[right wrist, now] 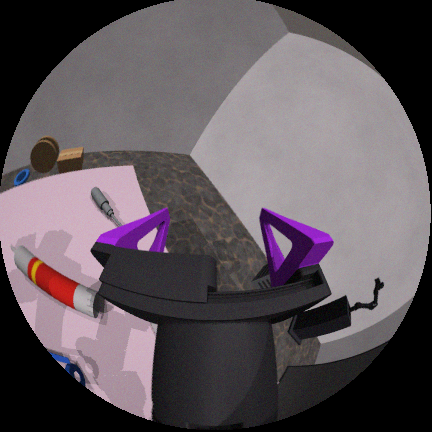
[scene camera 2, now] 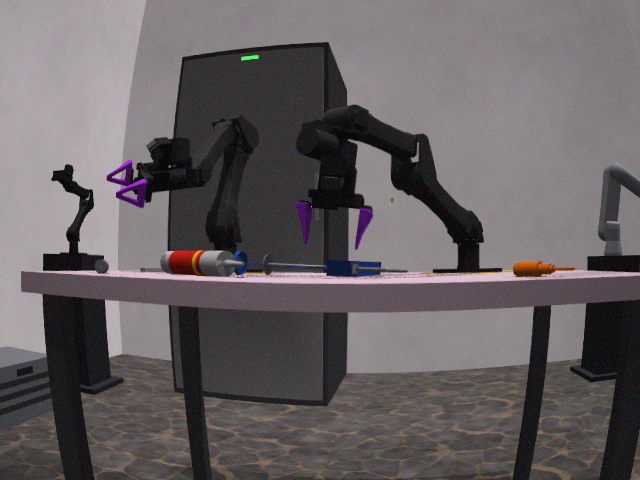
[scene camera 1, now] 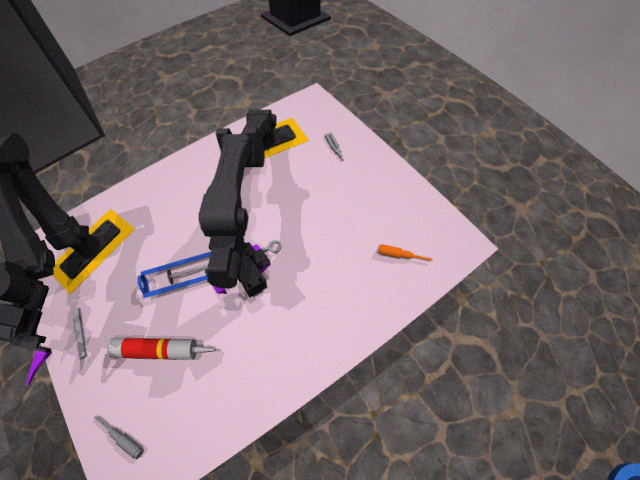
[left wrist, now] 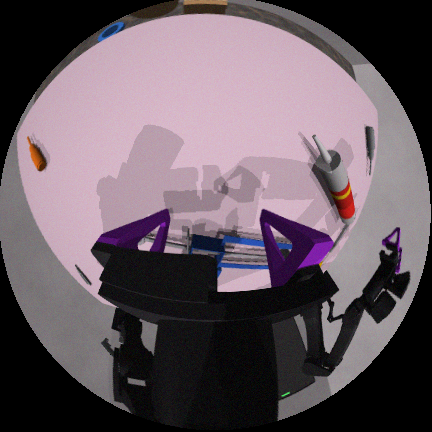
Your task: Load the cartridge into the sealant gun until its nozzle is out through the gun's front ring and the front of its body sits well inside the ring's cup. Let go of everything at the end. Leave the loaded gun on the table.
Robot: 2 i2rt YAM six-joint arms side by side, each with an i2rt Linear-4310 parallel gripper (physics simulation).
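Places are measured from the left arm's base along level axes (x ahead, y left, z up), in millimetres.
Pixels of known places: left gripper, between the fingertips: (scene camera 2: 330,246) (left wrist: 214,213); right gripper, between the fingertips: (right wrist: 214,212) (scene camera 2: 111,186) (scene camera 1: 2,379); left arm's base, origin of its link: (scene camera 1: 266,142); right arm's base, origin of its link: (scene camera 1: 91,249).
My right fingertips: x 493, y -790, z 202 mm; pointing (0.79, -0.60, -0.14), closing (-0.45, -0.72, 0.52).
For each thing: its top centre in the pictures, then the offset to it from my right fingertips. "*": a spot on its surface instead.
- yellow cartridge, centre of its top: (scene camera 2: 202,250) (left wrist: 348,192) (scene camera 1: 157,346) dx +22, dy +280, dz -152 mm
- rod's pull ring, a spot on its surface: (scene camera 1: 272,249) * dx -100, dy +639, dz -185 mm
- orange screwdriver, centre of its top: (scene camera 2: 545,261) (scene camera 1: 406,252) dx +85, dy +954, dz -175 mm
- thin grey tool, centre of its top: (scene camera 2: 158,268) (scene camera 1: 78,331) (left wrist: 340,236) dx -130, dy +73, dz -193 mm
The red, white and yellow cartridge (scene camera 1: 144,348) (scene camera 2: 183,262) (left wrist: 343,195) (right wrist: 55,287) lies flat on the table, apart from the gun. The blue sealant gun (scene camera 1: 175,264) (scene camera 2: 338,268) (left wrist: 207,243) (right wrist: 75,373) lies on its side, its frame holding no cartridge. Its front ring (scene camera 1: 143,283) is at the left in scene camera 1; its rod's pull ring (scene camera 1: 274,246) is at the right. My left gripper (scene camera 2: 330,245) (left wrist: 214,213) is open, pointing down above the gun's handle end, which the arm partly hides in scene camera 1. My right gripper (scene camera 2: 113,186) (right wrist: 214,212) is open, raised beyond the table's left side.
An orange screwdriver (scene camera 1: 395,252) (scene camera 2: 528,268) (left wrist: 36,156) lies on the right side. A grey tool (scene camera 1: 124,441) (right wrist: 101,201) lies near the front left. A thin grey tool (scene camera 1: 79,333) lies left of the cartridge, and another grey tool (scene camera 1: 333,146) near the back edge.
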